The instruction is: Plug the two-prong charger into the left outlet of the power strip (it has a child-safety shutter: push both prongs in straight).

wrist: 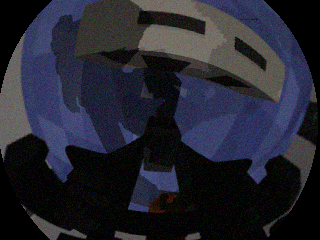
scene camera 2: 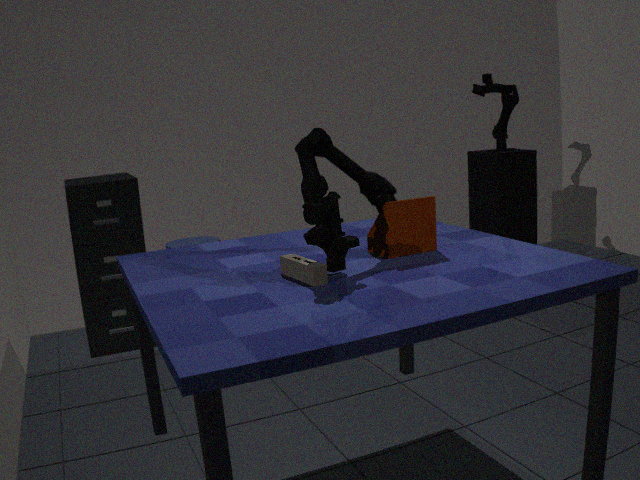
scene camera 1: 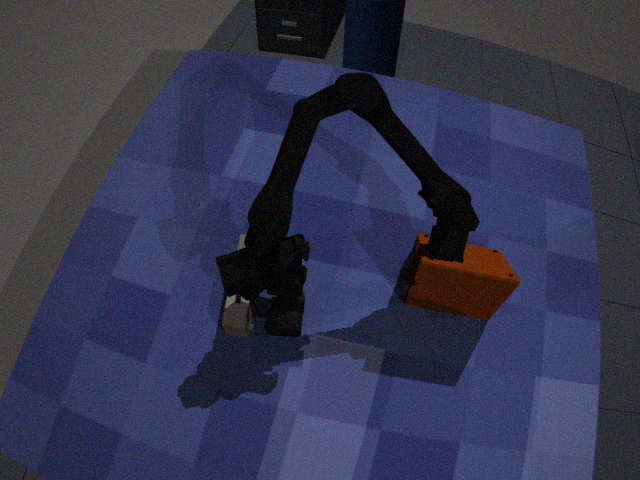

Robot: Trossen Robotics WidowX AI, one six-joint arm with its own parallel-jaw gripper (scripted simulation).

Path:
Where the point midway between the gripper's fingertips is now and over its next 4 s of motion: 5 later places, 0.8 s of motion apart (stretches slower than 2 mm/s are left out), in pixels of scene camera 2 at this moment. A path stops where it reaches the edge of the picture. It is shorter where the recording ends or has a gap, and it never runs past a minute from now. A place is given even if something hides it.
My gripper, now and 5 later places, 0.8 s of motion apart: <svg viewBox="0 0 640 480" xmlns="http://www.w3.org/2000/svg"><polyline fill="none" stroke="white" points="336,267 331,269 329,270 328,270 326,271 324,271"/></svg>

